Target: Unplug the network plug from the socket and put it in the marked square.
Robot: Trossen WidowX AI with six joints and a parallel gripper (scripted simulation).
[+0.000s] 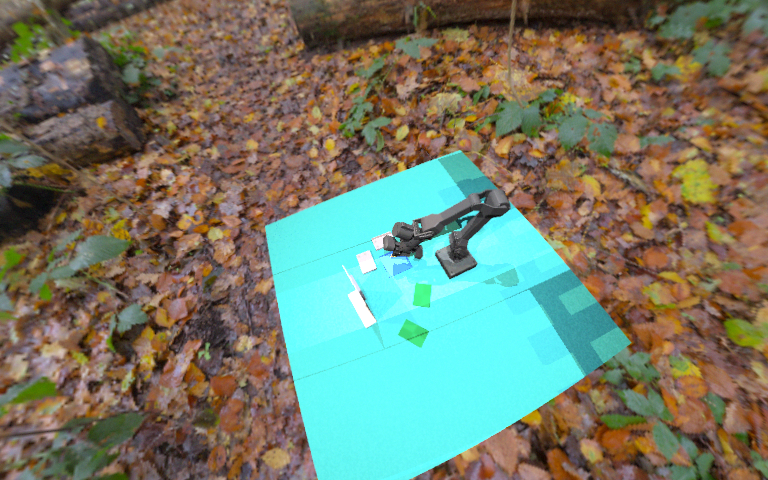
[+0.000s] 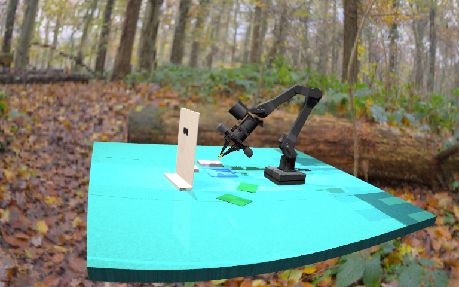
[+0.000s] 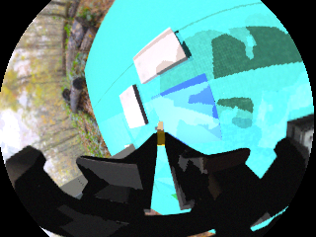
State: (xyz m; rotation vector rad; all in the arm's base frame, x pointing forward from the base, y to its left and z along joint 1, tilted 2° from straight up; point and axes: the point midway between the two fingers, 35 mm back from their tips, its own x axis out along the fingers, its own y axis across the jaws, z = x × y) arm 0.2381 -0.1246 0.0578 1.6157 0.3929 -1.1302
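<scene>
Now: gripper tip 8 cm above the blue square and 1 cm past it. The rest, counted from my gripper tip: network plug: right at my gripper tip; then tan upright panel: 21 cm ahead, 11 cm to the left, 5 cm above.
</scene>
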